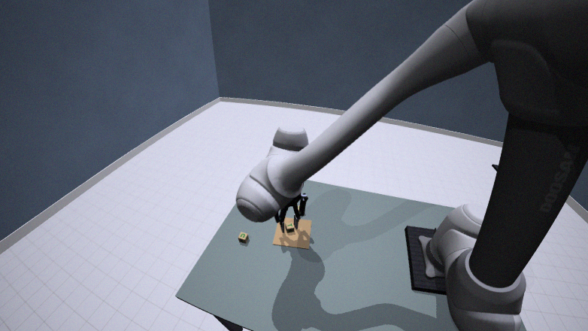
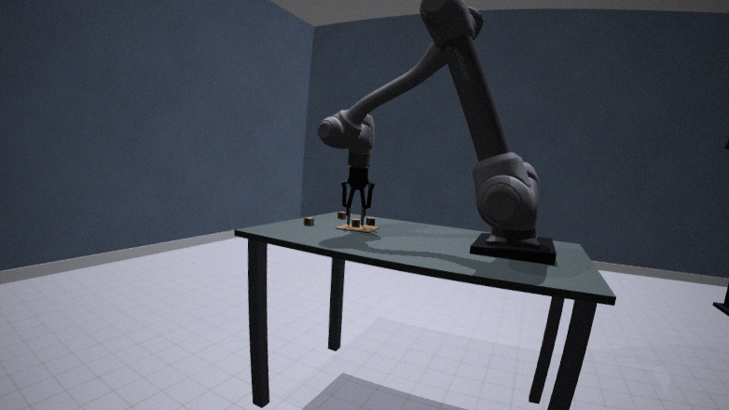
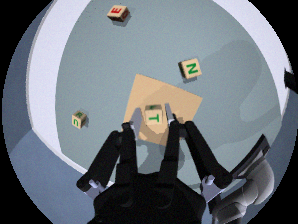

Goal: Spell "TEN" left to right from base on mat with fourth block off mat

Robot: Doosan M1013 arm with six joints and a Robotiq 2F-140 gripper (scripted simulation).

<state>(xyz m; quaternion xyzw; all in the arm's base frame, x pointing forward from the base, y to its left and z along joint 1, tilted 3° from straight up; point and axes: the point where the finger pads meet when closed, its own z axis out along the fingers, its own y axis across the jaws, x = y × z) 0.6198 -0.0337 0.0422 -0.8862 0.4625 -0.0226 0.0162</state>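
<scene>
Right now my hand is 20 mm above the block. Round my hand: tan mat: 20 mm behind, 10 mm to the left, 40 mm below.
</scene>
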